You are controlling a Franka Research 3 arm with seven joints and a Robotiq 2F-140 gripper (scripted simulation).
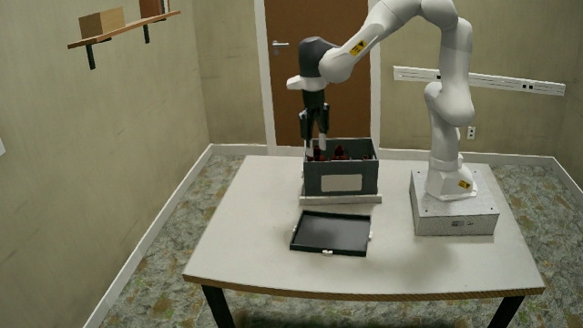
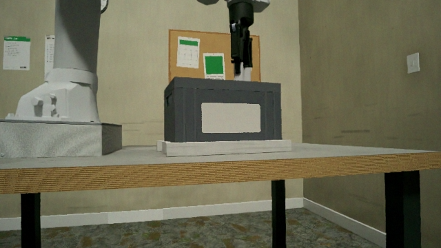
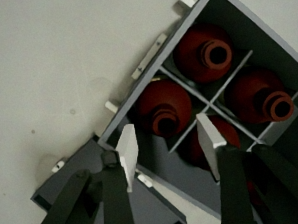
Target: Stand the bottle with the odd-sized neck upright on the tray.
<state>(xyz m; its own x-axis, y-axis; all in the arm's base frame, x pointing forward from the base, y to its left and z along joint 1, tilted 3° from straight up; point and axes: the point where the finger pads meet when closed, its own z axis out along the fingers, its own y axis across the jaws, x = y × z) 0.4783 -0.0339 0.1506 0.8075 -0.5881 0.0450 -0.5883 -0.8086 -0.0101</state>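
Now: the dark grey crate 8 cm behind my hand, 5 cm to the right of it and 13 cm below it. Round my hand: dark tray (9 cm behind, 23 cm to the left, 20 cm below).
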